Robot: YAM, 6 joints.
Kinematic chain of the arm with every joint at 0, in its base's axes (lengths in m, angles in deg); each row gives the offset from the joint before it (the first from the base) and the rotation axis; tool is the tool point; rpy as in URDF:
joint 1: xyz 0 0 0.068 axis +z
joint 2: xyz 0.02 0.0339 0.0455 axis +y
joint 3: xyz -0.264 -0.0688 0 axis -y
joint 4: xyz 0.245 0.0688 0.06 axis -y
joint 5: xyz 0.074 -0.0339 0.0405 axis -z
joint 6: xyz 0.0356 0 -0.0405 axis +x
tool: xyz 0 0 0 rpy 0 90 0
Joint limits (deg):
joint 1: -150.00..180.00
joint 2: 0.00..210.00
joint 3: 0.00..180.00
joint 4: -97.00..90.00
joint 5: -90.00..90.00
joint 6: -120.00..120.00
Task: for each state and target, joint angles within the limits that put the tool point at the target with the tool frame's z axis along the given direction. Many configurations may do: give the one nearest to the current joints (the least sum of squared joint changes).
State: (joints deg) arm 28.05 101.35 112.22 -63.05 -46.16 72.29
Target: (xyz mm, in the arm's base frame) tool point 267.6 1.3 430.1 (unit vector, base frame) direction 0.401 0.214 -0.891
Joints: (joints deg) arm -1.43 90.44 113.73 -89.34 -12.94 72.29
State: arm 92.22 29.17 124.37 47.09 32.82 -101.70
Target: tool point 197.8 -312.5 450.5 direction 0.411 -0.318 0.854
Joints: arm 121.31 0.11 92.92 26.80 10.72 -101.70
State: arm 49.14 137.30 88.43 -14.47 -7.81 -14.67
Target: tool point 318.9 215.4 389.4 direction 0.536 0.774 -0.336
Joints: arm 32.07 93.87 91.84 -19.19 -21.81 -14.67
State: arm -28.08 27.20 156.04 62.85 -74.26 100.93
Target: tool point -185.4 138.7 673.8 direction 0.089 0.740 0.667
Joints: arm -30.79 60.32 154.62 20.08 -42.93 100.93
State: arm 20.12 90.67 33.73 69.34 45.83 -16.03
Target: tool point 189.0 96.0 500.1 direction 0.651 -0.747 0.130
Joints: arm 36.48 69.13 71.98 55.77 81.24 -16.03
